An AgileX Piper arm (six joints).
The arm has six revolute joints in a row. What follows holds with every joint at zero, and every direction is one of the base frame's.
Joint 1 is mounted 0.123 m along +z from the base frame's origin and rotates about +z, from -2.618 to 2.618 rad.
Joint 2 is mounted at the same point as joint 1 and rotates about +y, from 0 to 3.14 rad.
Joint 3 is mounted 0.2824 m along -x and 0.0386 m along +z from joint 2 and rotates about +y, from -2.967 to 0 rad.
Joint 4 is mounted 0.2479 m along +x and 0.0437 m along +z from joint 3 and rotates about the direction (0.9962, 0, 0.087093), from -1.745 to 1.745 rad.
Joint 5 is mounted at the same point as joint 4 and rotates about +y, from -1.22 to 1.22 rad.
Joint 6 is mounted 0.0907 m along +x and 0.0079 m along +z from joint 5 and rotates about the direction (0.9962, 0, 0.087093), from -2.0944 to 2.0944 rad.
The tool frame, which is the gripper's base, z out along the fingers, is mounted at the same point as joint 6; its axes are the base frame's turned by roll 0, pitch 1.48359 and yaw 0 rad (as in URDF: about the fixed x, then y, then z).
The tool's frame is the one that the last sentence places.
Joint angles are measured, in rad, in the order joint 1, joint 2, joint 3, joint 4, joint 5, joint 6. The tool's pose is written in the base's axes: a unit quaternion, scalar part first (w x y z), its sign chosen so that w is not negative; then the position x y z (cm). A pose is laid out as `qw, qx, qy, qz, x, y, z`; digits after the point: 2 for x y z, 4 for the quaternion.
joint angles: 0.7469 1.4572 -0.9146 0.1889 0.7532 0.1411
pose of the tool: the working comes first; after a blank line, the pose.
Where each joint sits with the arm in this pose, in the base's axes (m; each line is computed from the numbers above, not from the rounded line before):
joint 1: 0.0000 0.0000 0.1230
joint 2: 0.0000 0.0000 0.1230
joint 3: 0.0047 0.0043 0.4080
joint 4: 0.1770 0.1639 0.3174
joint 5: 0.1770 0.1639 0.3174
joint 6: 0.1931 0.1947 0.2332
the tool: 0.1931 0.1947 0.2332

0.1293, -0.2386, 0.9514, 0.1455, 19.31, 19.47, 23.32
